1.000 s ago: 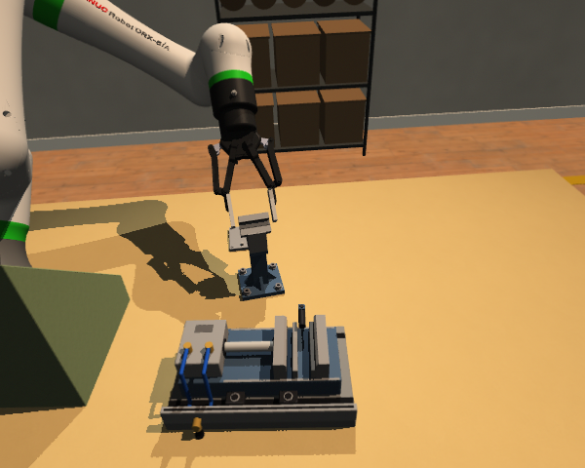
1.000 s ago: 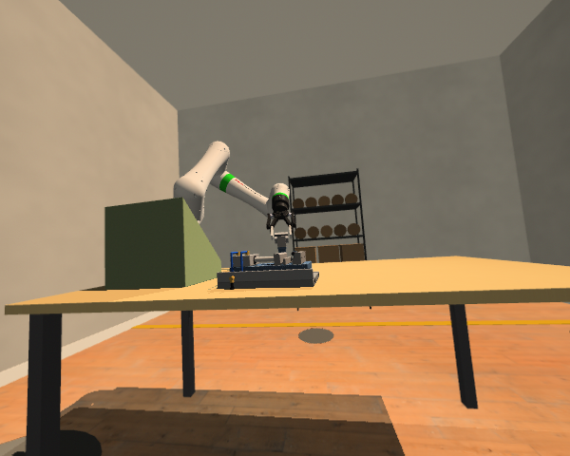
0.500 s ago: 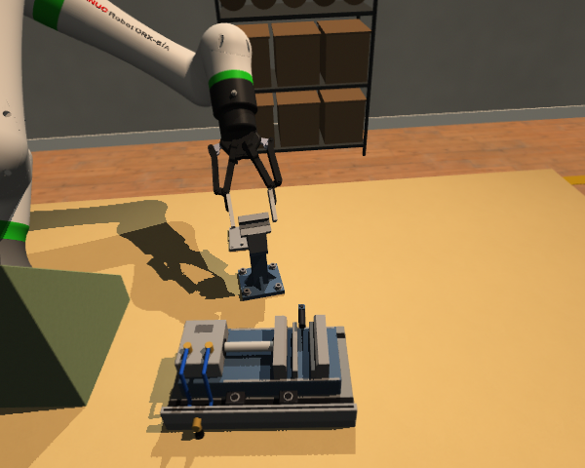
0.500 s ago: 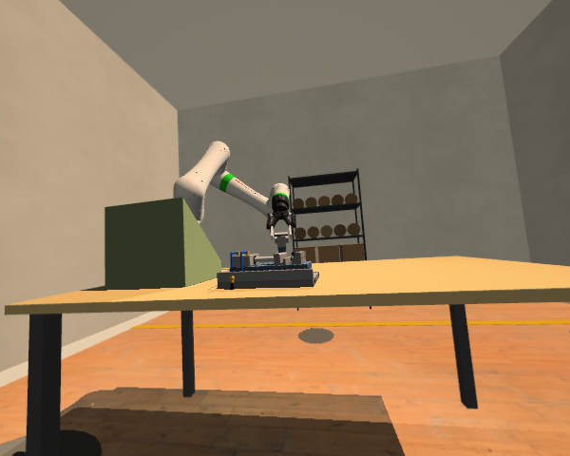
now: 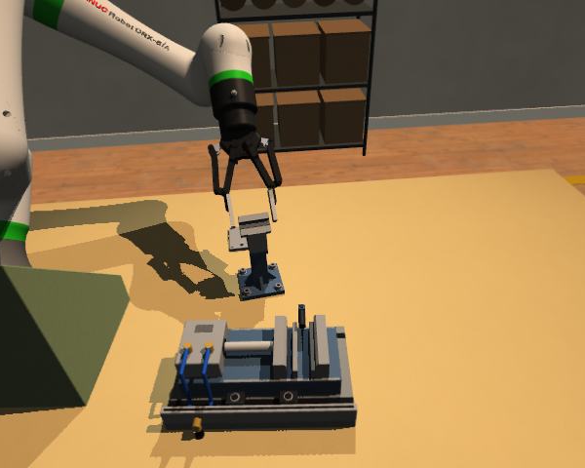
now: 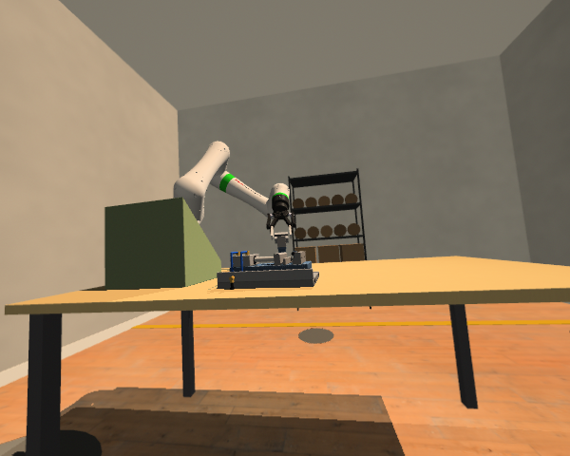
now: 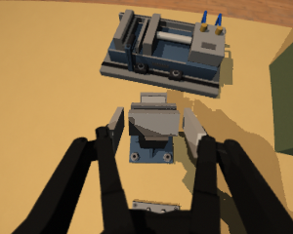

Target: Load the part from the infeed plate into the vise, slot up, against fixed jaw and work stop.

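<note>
Now: hand 20 mm to the left of the part and 20 mm above it. Also, from my hand: infeed plate 170 mm below, 140 mm to the left, 30 mm behind; V-block post 120 mm below, 20 mm to the right; work stop 210 mm to the right, 90 mm below, 90 mm ahead.
</note>
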